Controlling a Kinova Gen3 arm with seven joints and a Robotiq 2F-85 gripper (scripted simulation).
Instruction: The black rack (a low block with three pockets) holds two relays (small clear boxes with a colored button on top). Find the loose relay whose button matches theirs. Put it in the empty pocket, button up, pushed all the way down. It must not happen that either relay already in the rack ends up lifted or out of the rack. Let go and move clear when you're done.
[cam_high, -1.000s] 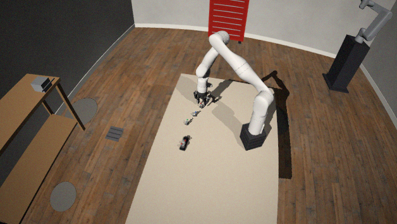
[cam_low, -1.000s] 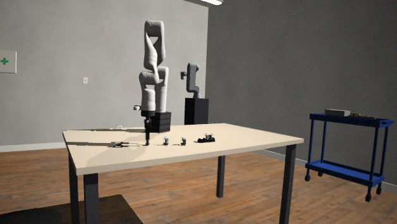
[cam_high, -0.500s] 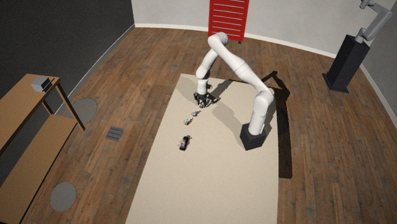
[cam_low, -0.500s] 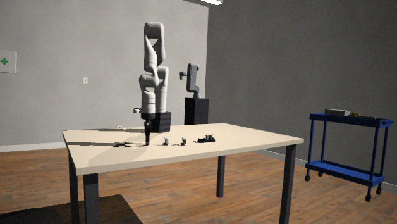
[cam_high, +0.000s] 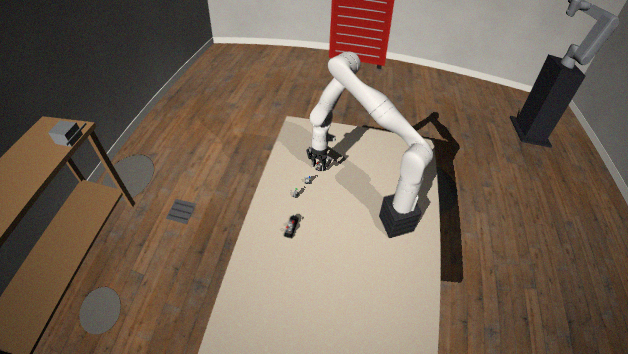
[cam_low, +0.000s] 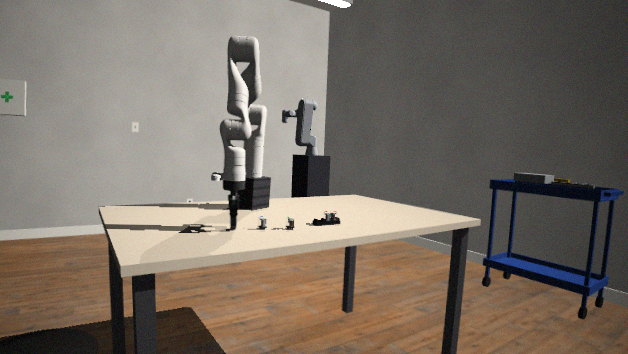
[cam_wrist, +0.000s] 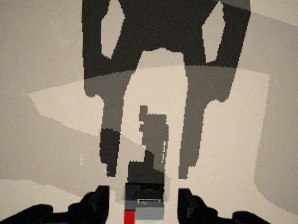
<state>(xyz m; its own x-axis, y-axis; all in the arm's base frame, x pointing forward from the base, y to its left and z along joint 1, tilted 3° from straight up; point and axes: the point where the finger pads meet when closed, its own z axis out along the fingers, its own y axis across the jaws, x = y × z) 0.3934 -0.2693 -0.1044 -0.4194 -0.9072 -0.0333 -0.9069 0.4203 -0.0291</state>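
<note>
Now: hand 9 cm to the right of the relay, 4 cm short of it and 1 cm above it.
</note>
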